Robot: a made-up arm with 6 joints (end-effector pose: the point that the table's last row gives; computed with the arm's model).
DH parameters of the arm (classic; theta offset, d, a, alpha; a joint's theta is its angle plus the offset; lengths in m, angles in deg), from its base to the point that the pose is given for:
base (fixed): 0 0.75 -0.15 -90
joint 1: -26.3 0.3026 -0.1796 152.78
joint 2: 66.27 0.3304 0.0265 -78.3
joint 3: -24.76 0.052 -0.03 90
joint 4: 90 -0.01 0.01 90
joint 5: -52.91 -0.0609 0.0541 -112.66
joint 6: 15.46 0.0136 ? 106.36
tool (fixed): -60.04 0.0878 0 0
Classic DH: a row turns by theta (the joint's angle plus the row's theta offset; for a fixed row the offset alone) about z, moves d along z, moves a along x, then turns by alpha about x.
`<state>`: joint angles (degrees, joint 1 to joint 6).
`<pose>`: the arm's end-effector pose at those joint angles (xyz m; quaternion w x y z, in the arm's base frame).
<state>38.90 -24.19 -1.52 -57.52 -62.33 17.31</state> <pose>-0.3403 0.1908 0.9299 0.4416 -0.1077 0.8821 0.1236</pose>
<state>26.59 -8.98 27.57 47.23 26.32 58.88</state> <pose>-0.4989 0.0330 0.7761 0.4982 -0.6647 -0.2517 0.4965</pose>
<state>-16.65 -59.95 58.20 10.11 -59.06 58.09</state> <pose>-0.4450 0.0452 0.5899 0.4951 -0.7890 0.3624 -0.0320</pose>
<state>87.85 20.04 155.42 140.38 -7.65 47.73</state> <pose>-0.1008 -0.1238 0.8989 0.0343 -0.1657 0.6830 -0.7106</pose>
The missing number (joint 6, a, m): 0.0742
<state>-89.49 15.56 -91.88 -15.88 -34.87 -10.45</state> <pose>-0.3526 0.0186 0.4032 0.3535 0.1864 -0.5833 0.7071</pose>
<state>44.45 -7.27 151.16 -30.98 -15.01 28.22</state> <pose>-0.3843 -0.1358 1.0411 0.2164 0.8479 -0.3880 -0.2894</pose>
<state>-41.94 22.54 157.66 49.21 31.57 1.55</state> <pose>-0.5484 -0.1026 0.5902 0.0450 0.8117 -0.5815 -0.0290</pose>
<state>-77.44 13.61 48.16 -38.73 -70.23 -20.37</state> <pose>-0.1620 0.0751 0.5244 0.7745 -0.2410 -0.4656 -0.3539</pose>
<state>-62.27 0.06 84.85 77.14 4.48 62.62</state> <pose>-0.1728 -0.1055 0.5424 0.2956 0.8398 0.4092 0.1996</pose>
